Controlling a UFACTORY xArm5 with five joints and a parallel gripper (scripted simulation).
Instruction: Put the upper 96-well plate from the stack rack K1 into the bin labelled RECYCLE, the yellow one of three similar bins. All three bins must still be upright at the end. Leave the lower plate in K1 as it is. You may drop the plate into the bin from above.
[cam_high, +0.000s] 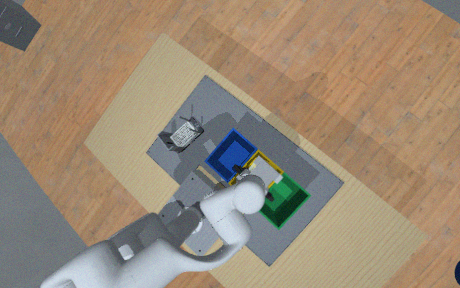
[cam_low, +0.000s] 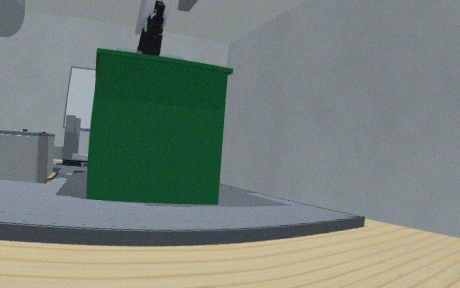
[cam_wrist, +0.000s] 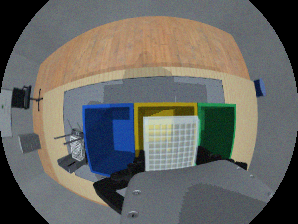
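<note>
Right now my hand is 15 cm above the yellow bin. Round my hand: green bin (15 cm below, 13 cm to the right, 3 cm behind); then 96-well plate (1 cm below); then blue bin (15 cm below, 13 cm to the left, 3 cm ahead).
</note>
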